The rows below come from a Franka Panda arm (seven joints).
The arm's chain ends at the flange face. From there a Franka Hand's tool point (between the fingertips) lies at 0.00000 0.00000 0.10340 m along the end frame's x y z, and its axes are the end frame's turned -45 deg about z.
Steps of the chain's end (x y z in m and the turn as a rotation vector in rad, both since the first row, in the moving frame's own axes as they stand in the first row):
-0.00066, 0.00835, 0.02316, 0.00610, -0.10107, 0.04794
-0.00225, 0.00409, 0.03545, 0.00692, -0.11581, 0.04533
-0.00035, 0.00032, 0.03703, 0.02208, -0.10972, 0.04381
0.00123, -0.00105, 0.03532, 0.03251, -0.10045, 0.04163
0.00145, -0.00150, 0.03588, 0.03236, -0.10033, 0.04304
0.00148, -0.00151, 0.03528, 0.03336, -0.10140, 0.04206
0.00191, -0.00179, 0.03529, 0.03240, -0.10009, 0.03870
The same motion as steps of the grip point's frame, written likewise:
-0.01311, -0.00255, 0.02263, 0.07578, -0.06715, 0.04794
-0.01222, -0.00783, 0.03476, 0.08678, -0.07700, 0.04533
-0.00666, -0.00977, 0.03638, 0.09320, -0.06197, 0.04381
-0.00314, -0.00968, 0.03474, 0.09402, -0.04804, 0.04163
-0.00266, -0.00982, 0.03531, 0.09383, -0.04806, 0.04304
-0.00264, -0.00996, 0.03469, 0.09529, -0.04811, 0.04206
-0.00214, -0.00968, 0.03472, 0.09368, -0.04786, 0.03870

